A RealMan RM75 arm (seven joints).
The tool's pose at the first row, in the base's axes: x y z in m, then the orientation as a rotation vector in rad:
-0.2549 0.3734 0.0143 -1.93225 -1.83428 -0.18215
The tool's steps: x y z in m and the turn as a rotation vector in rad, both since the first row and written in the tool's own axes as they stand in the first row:
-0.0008 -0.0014 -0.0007 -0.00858 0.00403 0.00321
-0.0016 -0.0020 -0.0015 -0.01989 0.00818 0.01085
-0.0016 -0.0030 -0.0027 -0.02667 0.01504 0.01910
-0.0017 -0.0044 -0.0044 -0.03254 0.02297 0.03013
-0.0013 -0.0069 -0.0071 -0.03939 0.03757 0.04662
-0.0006 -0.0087 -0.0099 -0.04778 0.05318 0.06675
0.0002 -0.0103 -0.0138 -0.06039 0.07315 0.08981
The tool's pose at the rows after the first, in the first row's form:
-0.2562 0.3724 0.0149 -1.93915 -1.83059 -0.19304
-0.2567 0.3713 0.0155 -1.95170 -1.82298 -0.20523
-0.2574 0.3708 0.0168 -1.96049 -1.81185 -0.21541
-0.2584 0.3700 0.0185 -1.97055 -1.79696 -0.22480
-0.2602 0.3692 0.0217 -1.98287 -1.77237 -0.23949
-0.2612 0.3687 0.0249 -1.99858 -1.74361 -0.25532
-0.2619 0.3678 0.0290 -2.01715 -1.70968 -0.27814

